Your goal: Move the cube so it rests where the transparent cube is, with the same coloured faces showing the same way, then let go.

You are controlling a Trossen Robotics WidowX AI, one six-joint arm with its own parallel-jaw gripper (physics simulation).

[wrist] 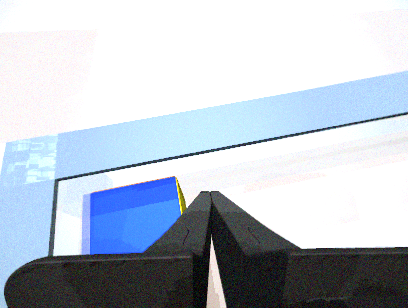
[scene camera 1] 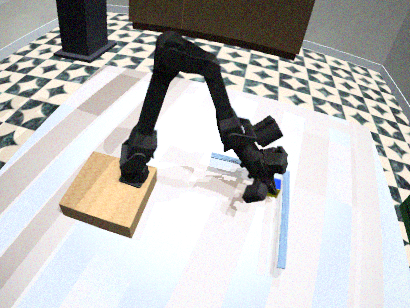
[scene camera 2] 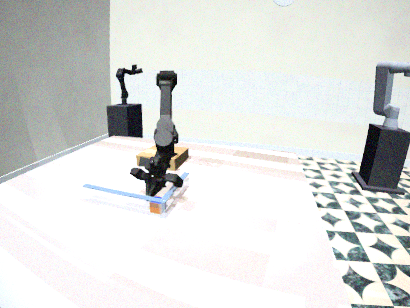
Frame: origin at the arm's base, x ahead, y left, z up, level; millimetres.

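Seen in the pictures: gripper, fingertip midpoint: [wrist: 209, 199] [scene camera 1: 275, 194]; arm's base at its link origin: [scene camera 1: 134, 176].
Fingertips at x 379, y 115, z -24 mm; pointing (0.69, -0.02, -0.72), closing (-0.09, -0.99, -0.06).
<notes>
Offsets run from my fingertips to a thing's top centre.
The cube @[dy +32, dx -10, dz +8 mm] [scene camera 1: 277, 184] [scene camera 2: 156, 207] [wrist: 135, 220] rests on the table in the corner of two low walls. Its top is blue; a yellow side faces the gripper side, and an orange side shows in scene camera 2. The transparent cube @[dy +35, dx -11, dz +8 mm] [wrist: 86, 225] shows as a thin pale violet strip along the cube's left edge in the wrist view, and the two largely overlap. My gripper [scene camera 2: 151, 194] [wrist: 209, 199] is shut and empty, low beside the cube's yellow side. The fingers hide part of the cube, and whether they touch it I cannot tell.
A clear wall with a light blue top [scene camera 1: 284, 220] [scene camera 2: 117, 193] [wrist: 225, 120] runs along one side of the cube. A second such wall [scene camera 1: 225, 158] [scene camera 2: 175, 186] [wrist: 20, 220] meets it at the corner. The arm stands on a wooden block [scene camera 1: 107, 195] [scene camera 2: 180, 159].
</notes>
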